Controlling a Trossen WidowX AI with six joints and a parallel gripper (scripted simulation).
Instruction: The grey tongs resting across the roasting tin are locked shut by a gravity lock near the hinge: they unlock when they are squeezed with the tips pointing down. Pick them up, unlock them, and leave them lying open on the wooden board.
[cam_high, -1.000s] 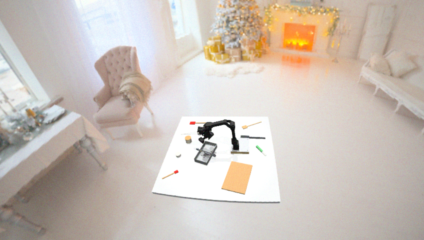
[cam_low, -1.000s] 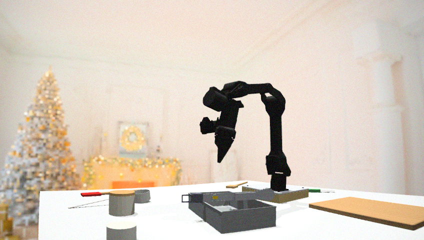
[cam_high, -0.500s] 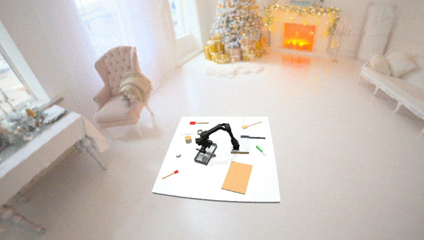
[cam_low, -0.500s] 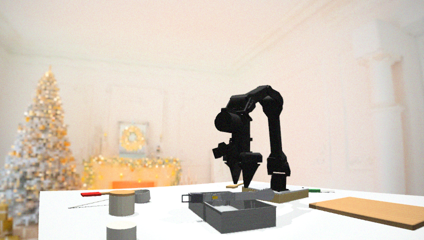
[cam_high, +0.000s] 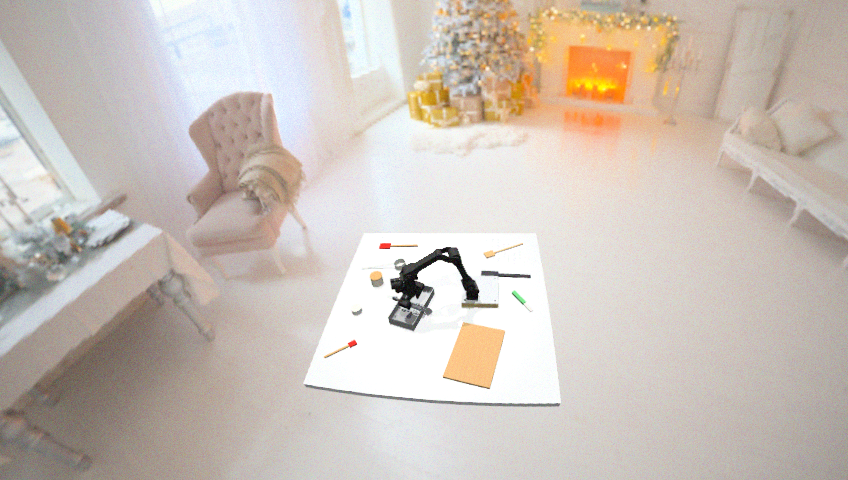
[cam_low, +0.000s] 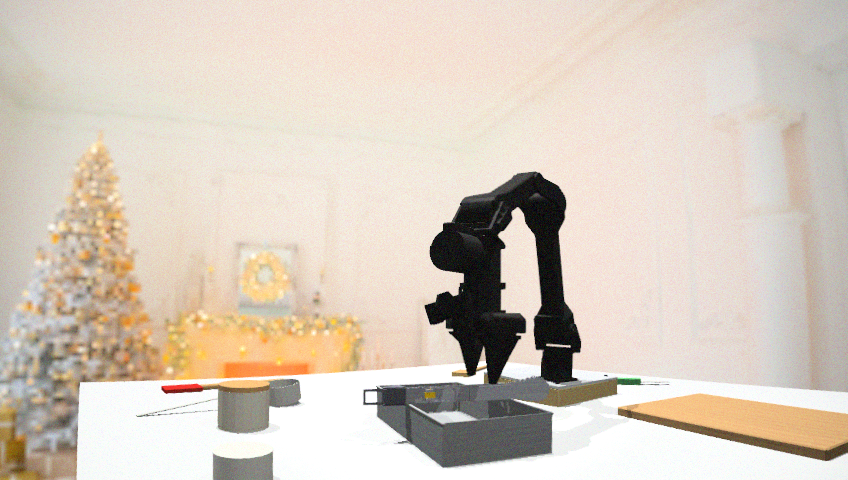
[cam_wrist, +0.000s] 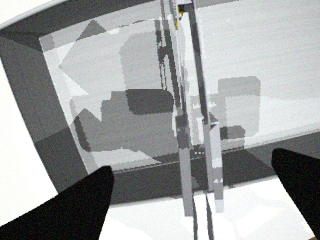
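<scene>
The grey roasting tin is 20 mm ahead of my gripper tip, 40 mm to the right of it and 60 mm below it. Also, from my gripper tip: green-handled tool 630 mm behind, 130 mm to the right, 80 mm below; then wooden board 370 mm behind, 240 mm to the left, 80 mm below; then lidded cream jar 290 mm ahead, 220 mm to the right, 50 mm below.
</scene>
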